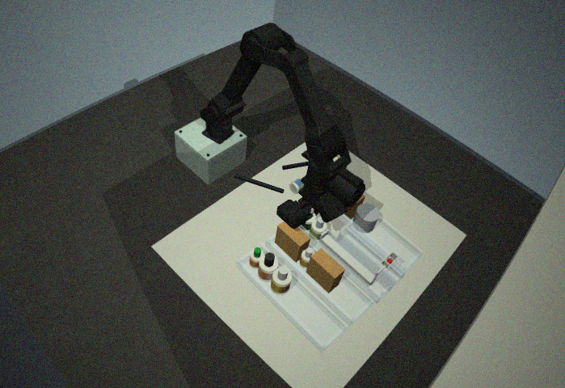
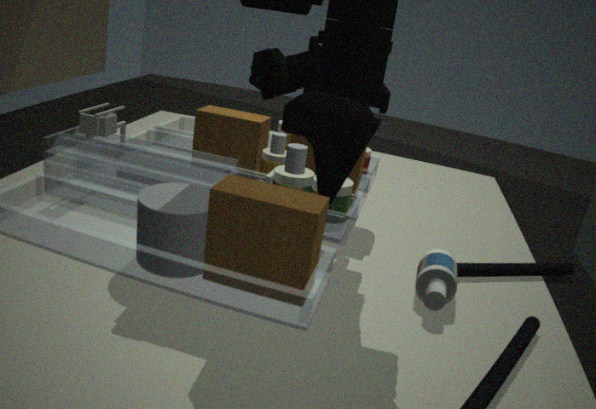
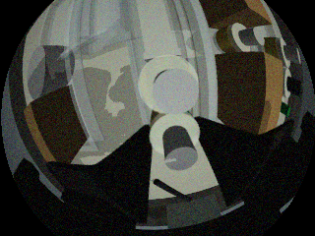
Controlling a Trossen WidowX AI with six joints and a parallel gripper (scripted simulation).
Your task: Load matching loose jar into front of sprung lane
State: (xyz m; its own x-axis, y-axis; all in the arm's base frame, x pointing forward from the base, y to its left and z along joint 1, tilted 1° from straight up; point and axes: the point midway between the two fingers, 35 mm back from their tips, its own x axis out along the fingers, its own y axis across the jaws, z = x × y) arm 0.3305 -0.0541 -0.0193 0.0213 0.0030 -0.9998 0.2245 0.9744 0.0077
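Right now my gripper tip is 150 mm short of the white pusher bar and 20 mm below it. Also, from my gripper tip: clear sprung lane 150 mm ahead, 20 mm below, 10 mm to the right; then red marker 220 mm ahead, 40 mm above, 10 mm to the right; then grey cylinder 120 mm ahead, 100 mm to the left, 10 mm below.
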